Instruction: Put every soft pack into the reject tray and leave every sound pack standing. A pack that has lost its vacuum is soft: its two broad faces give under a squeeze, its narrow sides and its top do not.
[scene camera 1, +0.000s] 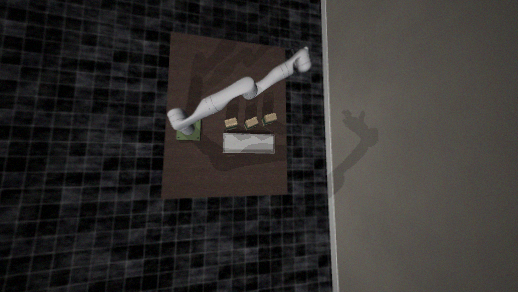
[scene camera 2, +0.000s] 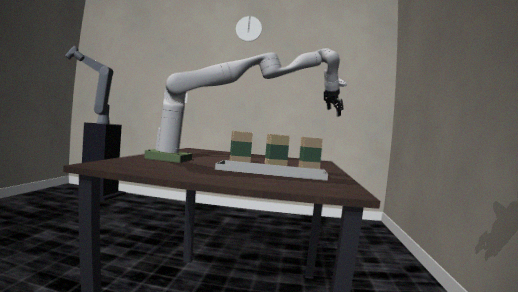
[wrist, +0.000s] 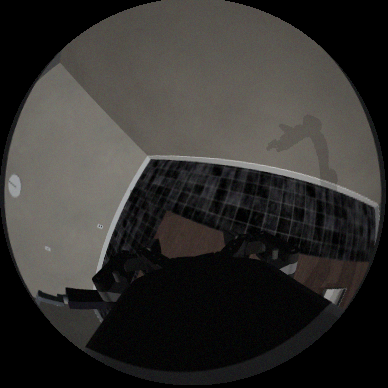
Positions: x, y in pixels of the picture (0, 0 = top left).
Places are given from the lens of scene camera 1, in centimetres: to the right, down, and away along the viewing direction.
reject tray (scene camera 1: 232, 142): -20, -3, 128
